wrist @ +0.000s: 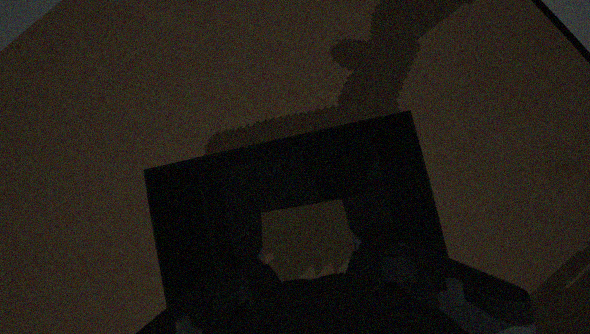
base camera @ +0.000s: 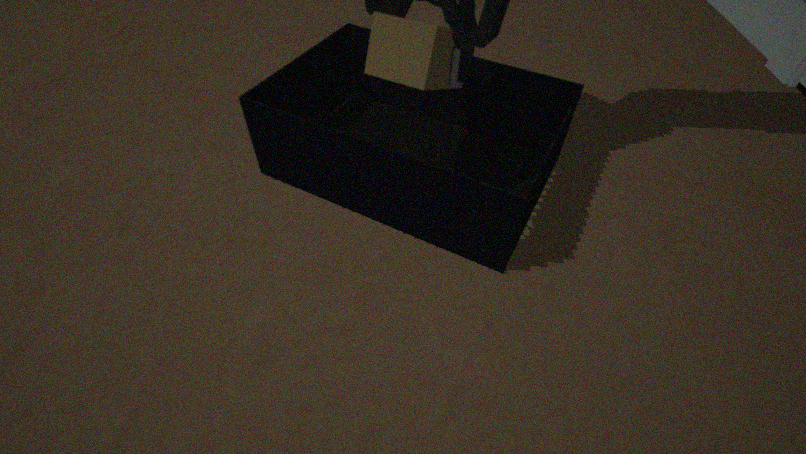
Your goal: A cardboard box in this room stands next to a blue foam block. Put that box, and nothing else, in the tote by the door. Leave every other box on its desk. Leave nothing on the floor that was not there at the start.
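Places are measured from the arm's base along level axes (x ahead, y left, z up), in metres.
Pixels of known places: gripper, between the fingertips: (wrist: 309,246).
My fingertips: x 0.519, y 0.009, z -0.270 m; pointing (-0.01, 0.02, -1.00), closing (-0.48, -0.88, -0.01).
Behind a point stands the place of what it marks.
A tan cardboard box (base camera: 399,51) @[x 0.474, y 0.032, z -0.226 m] (wrist: 306,237) @[x 0.538, y 0.000, z -0.232 m] is held between the fingers of my gripper (base camera: 414,59) @[x 0.519, y 0.009, z -0.270 m] (wrist: 309,246) @[x 0.519, y 0.009, z -0.270 m], which is shut on it. In the base view a fingertip shows at the box's right side; the other is hidden. The black open-topped tote (base camera: 372,183) @[x 0.438, y 0.055, z -0.343 m] (wrist: 300,160) @[x 0.595, y -0.039, z -0.393 m] stands on the floor. The box is within the tote's outline in both views, toward its back side in the base view. How far its underside is above the tote's bottom is hard to tell in the dark. The blue foam block does not show in these views.
The brown floor (base camera: 338,349) @[x 0.287, y 0.069, z -0.396 m] (wrist: 75,125) @[x 0.892, y 0.246, z -0.396 m] surrounds the tote. Shadows of the arm and tote fall on the floor beside the tote. A pale surface (base camera: 761,33) @[x 0.891, y -0.542, z -0.376 m] shows at the top right of the base view. A dark edge and pale surface cross the wrist view's top right corner.
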